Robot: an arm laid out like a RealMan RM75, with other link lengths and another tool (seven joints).
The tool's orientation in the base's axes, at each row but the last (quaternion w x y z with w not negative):
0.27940 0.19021 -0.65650 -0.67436
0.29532 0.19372 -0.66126 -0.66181
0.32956 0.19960 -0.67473 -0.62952
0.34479 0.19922 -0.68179 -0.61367
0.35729 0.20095 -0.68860 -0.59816
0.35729 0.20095 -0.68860 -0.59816
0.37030 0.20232 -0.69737 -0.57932
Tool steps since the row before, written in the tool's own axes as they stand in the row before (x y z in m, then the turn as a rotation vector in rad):
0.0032 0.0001 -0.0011 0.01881 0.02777 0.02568
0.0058 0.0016 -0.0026 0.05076 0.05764 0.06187
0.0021 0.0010 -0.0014 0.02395 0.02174 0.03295
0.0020 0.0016 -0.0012 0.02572 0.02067 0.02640
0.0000 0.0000 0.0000 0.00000 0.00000 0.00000
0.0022 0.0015 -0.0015 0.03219 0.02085 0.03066
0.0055 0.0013 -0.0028 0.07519 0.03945 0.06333
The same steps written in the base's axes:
-0.0018 -0.0029 0.0004 -0.02699 0.00873 0.03130
-0.0025 -0.0057 0.0022 -0.07036 0.01705 0.06697
-0.0004 -0.0023 0.0014 -0.03661 0.01004 0.02628
-0.0003 -0.0020 0.0020 -0.03330 0.00405 0.02570
0.0000 0.0000 0.0000 0.00000 0.00000 0.00000
-0.0001 -0.0023 0.0020 -0.04069 0.00243 0.02738
-0.0012 -0.0054 0.0029 -0.09017 -0.00206 0.05554

